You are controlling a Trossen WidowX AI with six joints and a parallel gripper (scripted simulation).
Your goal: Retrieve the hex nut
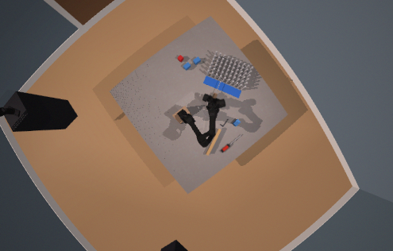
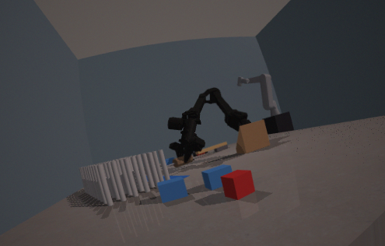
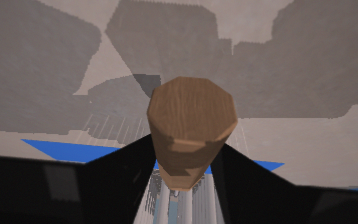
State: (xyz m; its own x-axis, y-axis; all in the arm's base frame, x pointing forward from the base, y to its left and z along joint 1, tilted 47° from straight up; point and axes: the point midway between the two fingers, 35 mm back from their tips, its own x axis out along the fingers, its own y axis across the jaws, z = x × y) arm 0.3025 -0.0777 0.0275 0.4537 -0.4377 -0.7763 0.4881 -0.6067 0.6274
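My gripper tip is 14 cm short of the blue taped strip, 3 cm to the right of it and 3 cm above it. Round my gripper tip: red cube: 49 cm to the left, 1 cm below.
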